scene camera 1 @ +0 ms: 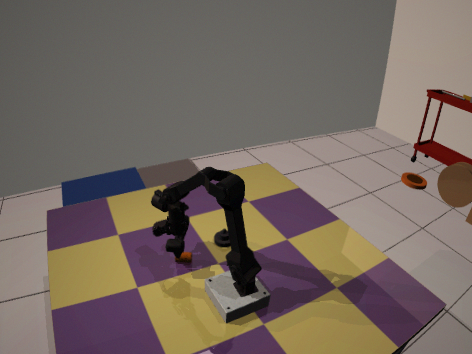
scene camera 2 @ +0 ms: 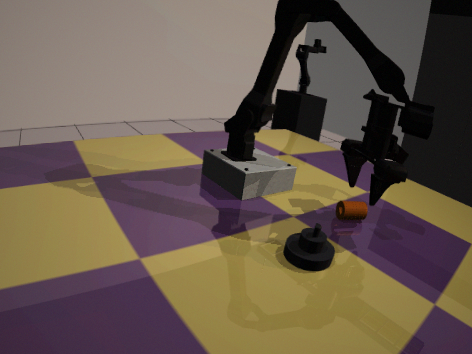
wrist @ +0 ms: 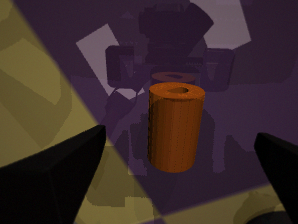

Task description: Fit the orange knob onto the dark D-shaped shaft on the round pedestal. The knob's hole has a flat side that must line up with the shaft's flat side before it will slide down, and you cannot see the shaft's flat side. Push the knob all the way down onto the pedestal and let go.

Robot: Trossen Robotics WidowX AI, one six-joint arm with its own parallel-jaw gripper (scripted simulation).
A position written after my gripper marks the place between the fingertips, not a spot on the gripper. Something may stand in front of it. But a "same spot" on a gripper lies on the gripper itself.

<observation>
my gripper: scene camera 1 179, 250; scene camera 2; wrist
same spot on my gripper: (wrist: 58, 177) = (scene camera 2: 359, 167)
</observation>
